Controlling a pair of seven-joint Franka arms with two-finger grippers.
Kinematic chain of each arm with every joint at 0, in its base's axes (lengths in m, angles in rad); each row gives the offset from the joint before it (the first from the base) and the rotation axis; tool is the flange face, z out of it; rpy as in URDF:
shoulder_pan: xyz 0 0 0.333 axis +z
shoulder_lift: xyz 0 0 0 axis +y
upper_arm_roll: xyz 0 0 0.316 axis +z
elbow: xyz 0.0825 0 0 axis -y
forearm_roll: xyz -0.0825 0 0.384 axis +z
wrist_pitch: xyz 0 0 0 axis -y
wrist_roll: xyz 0.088 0 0 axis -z
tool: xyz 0 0 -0.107 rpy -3.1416 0 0
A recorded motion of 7 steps. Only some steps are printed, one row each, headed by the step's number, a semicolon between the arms.
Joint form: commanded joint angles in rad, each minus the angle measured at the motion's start. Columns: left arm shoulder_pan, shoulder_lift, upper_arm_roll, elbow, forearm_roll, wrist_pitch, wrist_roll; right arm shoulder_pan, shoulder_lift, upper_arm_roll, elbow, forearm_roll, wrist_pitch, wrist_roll.
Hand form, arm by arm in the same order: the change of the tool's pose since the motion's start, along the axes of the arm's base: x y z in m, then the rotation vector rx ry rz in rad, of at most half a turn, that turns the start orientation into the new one. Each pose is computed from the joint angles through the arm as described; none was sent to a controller.
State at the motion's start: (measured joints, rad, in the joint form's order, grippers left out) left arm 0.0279 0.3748 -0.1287 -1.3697 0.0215 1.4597 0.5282; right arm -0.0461 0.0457 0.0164 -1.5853 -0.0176 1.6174 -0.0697
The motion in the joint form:
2: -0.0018 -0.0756 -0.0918 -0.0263 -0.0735 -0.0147 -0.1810; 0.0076 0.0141 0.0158 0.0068 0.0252 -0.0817 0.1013
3: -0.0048 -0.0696 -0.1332 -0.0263 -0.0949 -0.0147 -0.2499; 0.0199 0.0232 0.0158 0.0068 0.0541 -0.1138 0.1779
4: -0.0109 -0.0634 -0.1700 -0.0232 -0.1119 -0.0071 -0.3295; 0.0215 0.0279 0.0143 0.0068 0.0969 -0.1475 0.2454
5: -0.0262 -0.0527 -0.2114 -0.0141 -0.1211 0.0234 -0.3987; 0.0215 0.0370 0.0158 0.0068 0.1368 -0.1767 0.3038
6: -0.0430 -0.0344 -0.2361 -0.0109 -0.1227 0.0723 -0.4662; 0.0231 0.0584 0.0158 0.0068 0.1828 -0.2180 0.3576
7: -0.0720 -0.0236 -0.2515 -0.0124 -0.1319 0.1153 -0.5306; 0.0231 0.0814 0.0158 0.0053 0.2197 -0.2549 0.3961
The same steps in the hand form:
2: -0.0258 -0.0590 0.0379 -0.0461 -0.0192 0.0939; -0.0049 0.0157 -0.0115 0.0220 0.0881 -0.0797
3: -0.0303 -0.0850 0.0363 -0.0601 -0.0035 0.1207; -0.0064 0.0259 -0.0189 0.0429 0.1312 -0.1443
4: -0.0345 -0.1097 0.0365 -0.0680 0.0037 0.1595; -0.0093 0.0310 -0.0236 0.0759 0.1746 -0.2109
5: -0.0377 -0.1417 0.0386 -0.0837 -0.0118 0.1783; -0.0107 0.0365 -0.0301 0.1045 0.2197 -0.2660
6: -0.0362 -0.1656 0.0338 -0.0947 -0.0326 0.2130; -0.0111 0.0431 -0.0437 0.1335 0.2917 -0.3148
7: -0.0396 -0.1929 0.0309 -0.1090 -0.0458 0.2419; -0.0110 0.0478 -0.0583 0.1534 0.3612 -0.3495

